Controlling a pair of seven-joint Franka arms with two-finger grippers.
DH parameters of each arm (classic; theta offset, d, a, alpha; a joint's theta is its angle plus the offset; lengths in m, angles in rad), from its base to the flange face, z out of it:
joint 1: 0 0.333 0 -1.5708
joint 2: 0 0 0 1.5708
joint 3: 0 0.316 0.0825 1.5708
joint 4: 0 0 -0.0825 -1.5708
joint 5: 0 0.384 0 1.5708
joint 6: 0 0 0.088 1.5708
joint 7: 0 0.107 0 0
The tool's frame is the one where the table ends.
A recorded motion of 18 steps. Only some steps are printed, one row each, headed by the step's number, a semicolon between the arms.
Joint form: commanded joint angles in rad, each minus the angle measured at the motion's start. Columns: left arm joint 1, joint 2, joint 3, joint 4, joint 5, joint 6, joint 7; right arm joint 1, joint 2, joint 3, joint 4, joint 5, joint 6, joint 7.
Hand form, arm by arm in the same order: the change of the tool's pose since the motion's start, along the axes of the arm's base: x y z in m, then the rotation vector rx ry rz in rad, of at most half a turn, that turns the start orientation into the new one. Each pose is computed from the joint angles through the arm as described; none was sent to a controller.
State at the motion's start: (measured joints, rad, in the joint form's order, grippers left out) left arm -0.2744 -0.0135 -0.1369 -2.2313 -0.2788 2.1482 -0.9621; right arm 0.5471 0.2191 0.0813 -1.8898 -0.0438 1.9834 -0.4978
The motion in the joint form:
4: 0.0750 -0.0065 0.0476 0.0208 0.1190 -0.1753 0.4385; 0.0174 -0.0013 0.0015 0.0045 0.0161 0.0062 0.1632
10: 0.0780 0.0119 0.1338 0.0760 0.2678 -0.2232 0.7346; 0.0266 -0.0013 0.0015 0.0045 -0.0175 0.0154 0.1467
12: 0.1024 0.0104 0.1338 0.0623 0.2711 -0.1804 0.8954; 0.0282 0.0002 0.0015 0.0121 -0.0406 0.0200 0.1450
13: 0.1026 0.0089 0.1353 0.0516 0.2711 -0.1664 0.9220; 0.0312 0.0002 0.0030 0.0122 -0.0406 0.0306 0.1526
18: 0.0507 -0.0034 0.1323 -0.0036 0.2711 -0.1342 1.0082; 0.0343 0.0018 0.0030 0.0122 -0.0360 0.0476 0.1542
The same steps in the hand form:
4: 0.0083 0.0646 -0.0009 0.0332 0.0499 -0.4048; -0.0058 0.0109 0.0032 0.0044 -0.0146 -0.1514
10: 0.0311 0.1150 0.0097 0.0932 0.0307 -0.6893; -0.0070 0.0143 0.0040 -0.0095 -0.0392 -0.1084
12: 0.0350 0.1272 0.0073 0.0694 -0.0128 -0.8224; -0.0048 0.0155 0.0069 -0.0169 -0.0602 -0.0933
13: 0.0339 0.1283 0.0044 0.0655 -0.0199 -0.8465; -0.0055 0.0184 0.0078 -0.0097 -0.0686 -0.0961
18: 0.0167 0.1036 -0.0107 0.0452 -0.0183 -0.9858; -0.0053 0.0215 0.0082 0.0039 -0.0772 -0.0965

